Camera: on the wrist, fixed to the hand. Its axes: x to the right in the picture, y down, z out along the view.
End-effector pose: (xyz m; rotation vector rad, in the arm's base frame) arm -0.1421 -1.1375 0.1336 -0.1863 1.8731 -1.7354
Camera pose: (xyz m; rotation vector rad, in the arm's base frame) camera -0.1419 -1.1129 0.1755 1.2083 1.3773 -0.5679
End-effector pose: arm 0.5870 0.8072 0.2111 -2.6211 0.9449 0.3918
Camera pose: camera 0.5952 0.8392 0.2467 1.3074 -2.7384 -0.3388
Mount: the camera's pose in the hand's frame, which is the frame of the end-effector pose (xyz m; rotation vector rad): -0.0248 -0.0361 -0.0210 -0.0535 0.2625 1.5736
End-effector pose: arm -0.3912 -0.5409 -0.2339 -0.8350 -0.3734 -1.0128
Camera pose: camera -0.4367 -0.5517 -0.2472 -0.7383 0.5299 0.3571
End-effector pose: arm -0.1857 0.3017 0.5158 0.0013 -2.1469 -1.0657
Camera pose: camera -0.1656 0.2710 0.4840 -1.2489 -1.2066 -0.1189
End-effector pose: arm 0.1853 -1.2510 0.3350 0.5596 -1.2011 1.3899
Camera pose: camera 0.2307 -1.2499 0.3179 -0.8498 -1.4423 2.5448
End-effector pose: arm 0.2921 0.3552 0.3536 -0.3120 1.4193 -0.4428
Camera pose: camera 0.2651 0.3363 0.3893 0.8493 1.5010 0.8702
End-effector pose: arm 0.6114 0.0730 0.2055 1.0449 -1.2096 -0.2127
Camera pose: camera 0.6327 0.0806 0.1625 -0.1402 -1.4322 1.0652
